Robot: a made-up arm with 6 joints. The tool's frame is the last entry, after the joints. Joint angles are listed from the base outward. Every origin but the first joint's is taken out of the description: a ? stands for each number. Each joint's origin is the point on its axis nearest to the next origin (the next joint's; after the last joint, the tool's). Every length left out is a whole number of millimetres.
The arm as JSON. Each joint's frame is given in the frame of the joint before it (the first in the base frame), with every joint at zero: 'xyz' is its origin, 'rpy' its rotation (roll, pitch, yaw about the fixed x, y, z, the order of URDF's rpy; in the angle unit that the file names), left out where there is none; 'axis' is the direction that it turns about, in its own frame. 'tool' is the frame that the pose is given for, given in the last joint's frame.
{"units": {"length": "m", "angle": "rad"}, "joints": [
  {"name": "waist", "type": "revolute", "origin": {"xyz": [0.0, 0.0, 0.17]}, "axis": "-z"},
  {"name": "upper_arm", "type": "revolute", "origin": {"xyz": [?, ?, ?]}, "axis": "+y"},
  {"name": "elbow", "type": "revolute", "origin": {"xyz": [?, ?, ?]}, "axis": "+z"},
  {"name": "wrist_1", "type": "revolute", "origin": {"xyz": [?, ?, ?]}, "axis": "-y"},
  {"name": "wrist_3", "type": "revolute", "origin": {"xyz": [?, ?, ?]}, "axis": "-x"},
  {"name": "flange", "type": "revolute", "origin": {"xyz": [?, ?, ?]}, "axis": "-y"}
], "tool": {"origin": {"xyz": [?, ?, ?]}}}
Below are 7 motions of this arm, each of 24 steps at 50 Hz.
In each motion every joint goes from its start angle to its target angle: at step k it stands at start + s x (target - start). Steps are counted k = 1, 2, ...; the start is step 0. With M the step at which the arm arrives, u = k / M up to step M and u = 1 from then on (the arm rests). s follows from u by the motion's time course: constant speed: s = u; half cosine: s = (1 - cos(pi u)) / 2; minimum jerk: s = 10 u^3 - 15 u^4 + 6 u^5.
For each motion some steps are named. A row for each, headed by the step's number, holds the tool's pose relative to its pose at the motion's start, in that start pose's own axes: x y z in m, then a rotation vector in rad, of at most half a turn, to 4 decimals.
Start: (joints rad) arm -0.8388 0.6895 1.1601 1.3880 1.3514 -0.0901
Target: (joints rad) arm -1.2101 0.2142 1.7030 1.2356 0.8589 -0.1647
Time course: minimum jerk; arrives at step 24
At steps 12, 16, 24:
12: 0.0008 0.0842 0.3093 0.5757 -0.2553 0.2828
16: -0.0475 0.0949 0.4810 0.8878 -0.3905 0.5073
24: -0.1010 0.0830 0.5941 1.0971 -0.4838 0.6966

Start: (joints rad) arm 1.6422 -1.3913 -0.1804 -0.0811 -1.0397 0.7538
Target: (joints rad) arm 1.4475 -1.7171 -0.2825 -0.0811 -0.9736 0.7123
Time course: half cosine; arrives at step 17
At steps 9, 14, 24:
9: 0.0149 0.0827 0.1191 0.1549 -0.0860 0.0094
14: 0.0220 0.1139 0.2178 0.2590 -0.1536 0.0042
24: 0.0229 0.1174 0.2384 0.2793 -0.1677 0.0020

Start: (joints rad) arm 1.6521 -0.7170 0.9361 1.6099 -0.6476 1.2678
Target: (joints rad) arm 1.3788 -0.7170 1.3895 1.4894 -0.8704 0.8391
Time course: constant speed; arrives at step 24
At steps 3, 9, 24:
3: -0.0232 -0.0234 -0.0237 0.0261 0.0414 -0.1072
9: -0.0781 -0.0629 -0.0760 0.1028 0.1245 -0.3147
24: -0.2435 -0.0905 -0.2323 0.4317 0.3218 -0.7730

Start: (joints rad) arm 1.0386 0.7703 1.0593 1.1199 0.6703 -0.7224
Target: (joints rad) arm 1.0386 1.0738 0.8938 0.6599 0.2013 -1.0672
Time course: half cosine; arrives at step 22
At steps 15, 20, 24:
15: -0.0354 0.0929 -0.3952 0.2295 0.8000 0.2919
20: -0.0872 0.1247 -0.4884 0.3093 1.0199 0.3704
24: -0.0930 0.1278 -0.4967 0.3175 1.0411 0.3780

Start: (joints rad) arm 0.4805 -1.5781 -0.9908 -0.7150 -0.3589 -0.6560
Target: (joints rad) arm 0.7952 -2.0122 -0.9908 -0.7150 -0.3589 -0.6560
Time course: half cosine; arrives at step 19
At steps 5, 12, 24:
5: -0.0816 0.0306 0.0349 -0.0125 -0.0680 0.0520
12: -0.3720 0.1252 0.0910 -0.0782 -0.2866 0.2293
24: -0.5367 0.1699 0.0812 -0.1304 -0.4004 0.3295

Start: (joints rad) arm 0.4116 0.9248 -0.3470 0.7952 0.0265 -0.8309
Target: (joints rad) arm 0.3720 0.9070 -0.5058 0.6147 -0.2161 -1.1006
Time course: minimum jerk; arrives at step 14
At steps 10, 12, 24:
10: 0.0159 -0.0259 -0.0907 0.1377 0.3536 0.0460
12: 0.0144 -0.0284 -0.1027 0.1600 0.4018 0.0541
24: 0.0141 -0.0288 -0.1050 0.1643 0.4110 0.0557

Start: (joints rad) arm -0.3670 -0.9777 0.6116 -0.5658 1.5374 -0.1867
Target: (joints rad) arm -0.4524 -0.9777 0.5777 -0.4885 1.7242 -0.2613
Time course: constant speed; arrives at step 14
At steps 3, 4, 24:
3: 0.0019 -0.0127 0.0042 -0.0256 0.0065 -0.0306
4: 0.0025 -0.0170 0.0056 -0.0339 0.0090 -0.0410
24: 0.0067 -0.0622 0.0180 -0.1127 0.0400 -0.1481

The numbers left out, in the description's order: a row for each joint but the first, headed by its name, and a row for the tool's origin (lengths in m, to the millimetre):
upper_arm: 0.21 -0.15 0.0
elbow: 0.39 0.0 0.07
wrist_1: 0.37 0.02 0.0
wrist_3: 0.12 0.0 0.04
flange: 0.0 0.03 0.06
tool: 0.31 0.0 0.06

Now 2 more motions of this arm.
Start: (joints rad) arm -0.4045 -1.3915 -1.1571 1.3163 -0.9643 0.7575
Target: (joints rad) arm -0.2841 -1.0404 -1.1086 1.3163 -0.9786 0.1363
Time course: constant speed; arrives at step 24
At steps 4, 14, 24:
4: -0.0187 0.0050 -0.0470 0.0122 0.1565 0.0286
14: -0.0981 0.0139 -0.1558 0.0232 0.5480 0.1048
24: -0.2185 0.0091 -0.2384 0.0053 0.9388 0.1837

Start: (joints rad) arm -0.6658 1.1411 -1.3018 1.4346 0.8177 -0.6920
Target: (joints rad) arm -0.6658 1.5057 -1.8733 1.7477 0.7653 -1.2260
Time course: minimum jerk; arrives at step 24
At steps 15, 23, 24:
15: -0.0614 -0.1316 -0.1487 -0.2643 0.0552 -0.2737
23: -0.0897 -0.1937 -0.1744 -0.3295 0.0356 -0.3832
24: -0.0898 -0.1939 -0.1744 -0.3297 0.0356 -0.3835

